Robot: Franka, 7 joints.
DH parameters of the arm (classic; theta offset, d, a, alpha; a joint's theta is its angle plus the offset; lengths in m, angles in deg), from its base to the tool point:
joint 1: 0 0.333 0 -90
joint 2: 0 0 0 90
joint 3: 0 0.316 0.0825 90
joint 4: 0 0 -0.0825 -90
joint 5: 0 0.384 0 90
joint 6: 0 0 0.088 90
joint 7: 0 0.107 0 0
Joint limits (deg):
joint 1: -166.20..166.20
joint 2: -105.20..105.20
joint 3: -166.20..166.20
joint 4: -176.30..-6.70
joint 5: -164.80..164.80
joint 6: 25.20..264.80
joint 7: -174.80..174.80
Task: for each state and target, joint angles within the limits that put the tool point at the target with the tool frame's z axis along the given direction. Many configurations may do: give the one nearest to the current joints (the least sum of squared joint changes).
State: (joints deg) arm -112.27 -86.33 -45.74 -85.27 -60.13 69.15 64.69
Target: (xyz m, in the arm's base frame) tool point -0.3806 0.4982 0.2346 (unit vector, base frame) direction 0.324 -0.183 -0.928
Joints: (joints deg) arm -107.30 -91.00 -85.26 -92.96 -84.59 64.17 64.69
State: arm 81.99 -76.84 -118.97 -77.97 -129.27 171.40 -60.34
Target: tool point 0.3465 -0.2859 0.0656 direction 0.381 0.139 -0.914
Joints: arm 67.67 -69.27 -128.74 -131.83 -95.76 156.05 -60.34
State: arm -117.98 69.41 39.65 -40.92 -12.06 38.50 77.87
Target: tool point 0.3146 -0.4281 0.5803 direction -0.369 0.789 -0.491
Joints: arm -99.13 38.50 67.95 -63.23 6.39 29.91 77.87
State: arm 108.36 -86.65 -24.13 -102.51 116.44 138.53 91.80
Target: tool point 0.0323 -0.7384 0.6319 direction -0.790 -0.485 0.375
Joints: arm 79.27 -105.20 -26.73 -67.04 115.28 110.15 91.80
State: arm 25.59 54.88 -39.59 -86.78 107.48 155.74 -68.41
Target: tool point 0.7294 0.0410 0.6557 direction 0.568 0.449 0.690
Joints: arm 20.65 26.27 -26.69 -72.47 157.81 116.81 -68.41
